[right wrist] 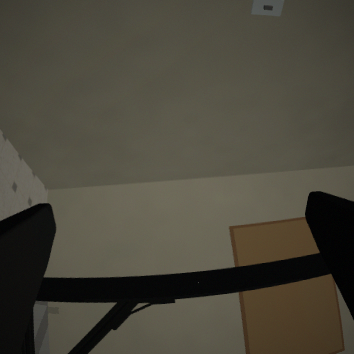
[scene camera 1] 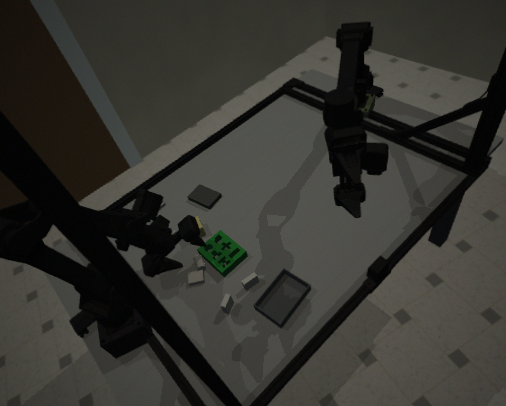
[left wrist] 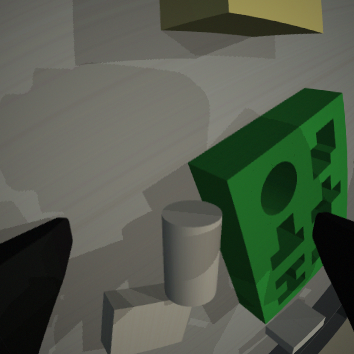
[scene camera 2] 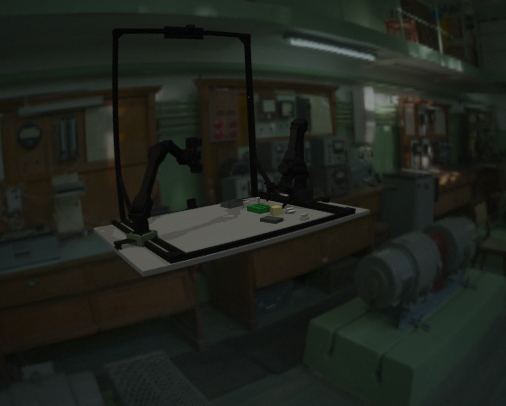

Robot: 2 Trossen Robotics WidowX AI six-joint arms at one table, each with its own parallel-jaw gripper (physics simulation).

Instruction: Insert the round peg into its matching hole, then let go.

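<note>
The round peg is a light grey cylinder lying on its side beside the green board. The round hole is empty, near one corner of the board's top. My left gripper is open over the peg, with one finger to each side of it in the left wrist view and nothing gripped. My right gripper is open and empty, raised high, far from the peg.
A light block lies close by the peg. A yellow block and a dark flat block lie beyond the board. Two small blocks lie near the grey tray.
</note>
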